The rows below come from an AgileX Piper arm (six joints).
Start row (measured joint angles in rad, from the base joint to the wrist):
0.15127 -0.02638 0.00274 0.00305 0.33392 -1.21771
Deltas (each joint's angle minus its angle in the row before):
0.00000 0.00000 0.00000 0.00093 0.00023 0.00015
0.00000 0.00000 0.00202 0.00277 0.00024 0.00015
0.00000 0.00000 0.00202 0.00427 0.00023 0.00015
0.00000 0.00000 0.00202 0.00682 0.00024 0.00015
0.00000 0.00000 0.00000 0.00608 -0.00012 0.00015
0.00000 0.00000 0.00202 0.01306 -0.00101 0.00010
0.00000 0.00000 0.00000 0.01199 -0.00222 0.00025
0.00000 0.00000 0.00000 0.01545 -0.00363 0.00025
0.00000 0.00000 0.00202 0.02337 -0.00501 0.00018
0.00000 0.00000 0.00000 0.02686 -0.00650 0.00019
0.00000 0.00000 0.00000 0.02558 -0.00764 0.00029
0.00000 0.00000 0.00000 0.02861 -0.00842 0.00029
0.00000 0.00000 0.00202 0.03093 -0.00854 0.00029
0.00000 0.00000 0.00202 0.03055 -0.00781 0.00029
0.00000 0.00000 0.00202 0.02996 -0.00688 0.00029
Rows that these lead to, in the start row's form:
0.15127 -0.02638 0.00274 0.00398 0.33415 -1.21756
0.15127 -0.02638 0.00476 0.00675 0.33439 -1.21741
0.15127 -0.02638 0.00678 0.01102 0.33462 -1.21726
0.15127 -0.02638 0.00880 0.01784 0.33486 -1.21711
0.15127 -0.02638 0.00880 0.02392 0.33474 -1.21696
0.15127 -0.02638 0.01082 0.03698 0.33373 -1.21686
0.15127 -0.02638 0.01082 0.04897 0.33151 -1.21661
0.15127 -0.02638 0.01082 0.06442 0.32788 -1.21636
0.15127 -0.02638 0.01284 0.08779 0.32287 -1.21618
0.15127 -0.02638 0.01284 0.11465 0.31637 -1.21599
0.15127 -0.02638 0.01284 0.14023 0.30873 -1.21570
0.15127 -0.02638 0.01284 0.16884 0.30031 -1.21541
0.15127 -0.02638 0.01486 0.19977 0.29177 -1.21512
0.15127 -0.02638 0.01688 0.23032 0.28396 -1.21483
0.15127 -0.02638 0.01890 0.26028 0.27708 -1.21454

